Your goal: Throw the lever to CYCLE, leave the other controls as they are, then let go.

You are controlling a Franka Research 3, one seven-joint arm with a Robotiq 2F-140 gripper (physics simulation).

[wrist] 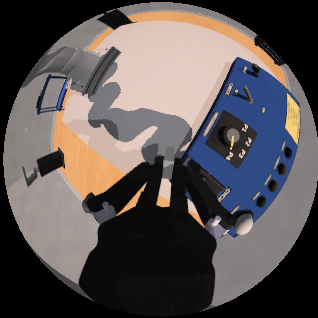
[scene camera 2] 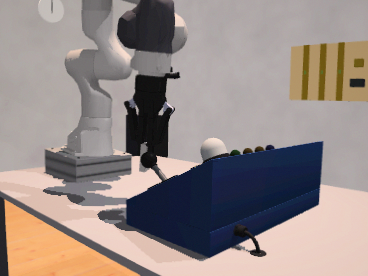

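Observation:
The blue control console (scene camera 2: 265,177) (wrist: 207,145) stands on the table. In the scene view, its lever has a black ball (scene camera 2: 148,160) on a grey shaft (scene camera 2: 160,173), tilted toward the robot base side. In the wrist view, the dark lever slot (wrist: 209,179) shows beside the CYCLE label (wrist: 225,194); the ball is hidden there by the right finger. My gripper (scene camera 2: 144,146) (wrist: 169,152) is shut and empty, pointing down. In the scene view its fingertips are right at the ball, overlapping its top; whether they touch cannot be told.
The console also bears a rotary knob (wrist: 232,135) with its yellow pointer toward P4, a toggle switch (wrist: 245,94), a small black control (wrist: 255,69), a white dome button (scene camera 2: 213,149) (wrist: 244,224) and several small coloured buttons. A black cable (scene camera 2: 256,241) leaves its back.

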